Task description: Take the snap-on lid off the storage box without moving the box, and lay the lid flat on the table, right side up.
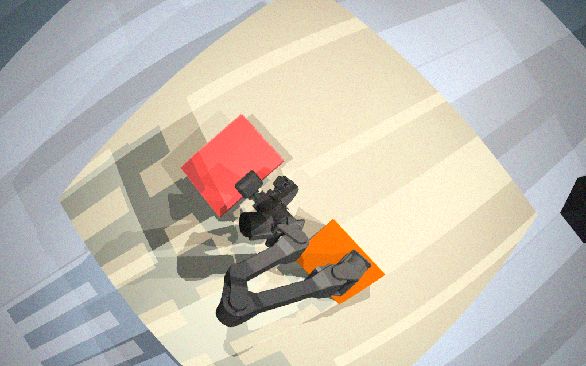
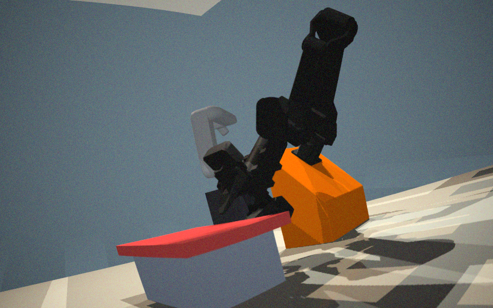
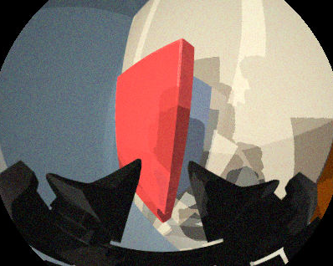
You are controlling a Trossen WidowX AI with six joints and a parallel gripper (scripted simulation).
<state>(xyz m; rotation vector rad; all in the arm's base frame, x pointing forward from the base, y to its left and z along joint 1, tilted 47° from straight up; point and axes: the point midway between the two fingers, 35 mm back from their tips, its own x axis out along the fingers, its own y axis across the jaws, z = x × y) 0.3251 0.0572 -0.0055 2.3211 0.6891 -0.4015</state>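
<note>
Right now my gripper tip is 8 cm short of the red lid and 1 cm to the left of it. From my gripper tip the other things lie so: storage box 8 cm ahead, 5 cm below, 1 cm to the right.
</note>
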